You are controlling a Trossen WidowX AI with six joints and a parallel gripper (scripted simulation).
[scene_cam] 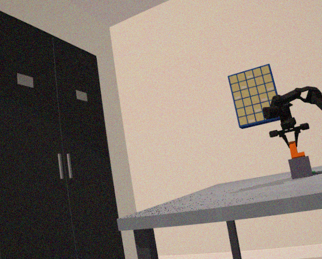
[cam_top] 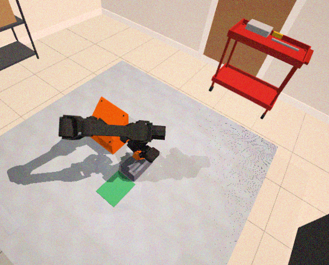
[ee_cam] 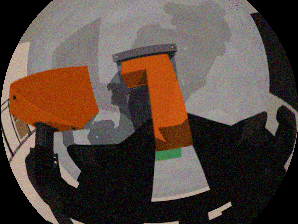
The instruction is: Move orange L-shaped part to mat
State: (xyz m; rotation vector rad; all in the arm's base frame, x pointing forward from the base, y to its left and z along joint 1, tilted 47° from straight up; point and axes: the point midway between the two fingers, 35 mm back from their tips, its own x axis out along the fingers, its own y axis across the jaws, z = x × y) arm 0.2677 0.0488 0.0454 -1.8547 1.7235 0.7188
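My gripper tip is 1 cm past the green mat, 15 cm to the left of it and 15 cm above it. The rest, counted from my gripper tip: orange L-shaped part (2 cm behind, 3 cm to the left, 3 cm below); tray (1 cm behind, 1 cm to the left, 15 cm below).
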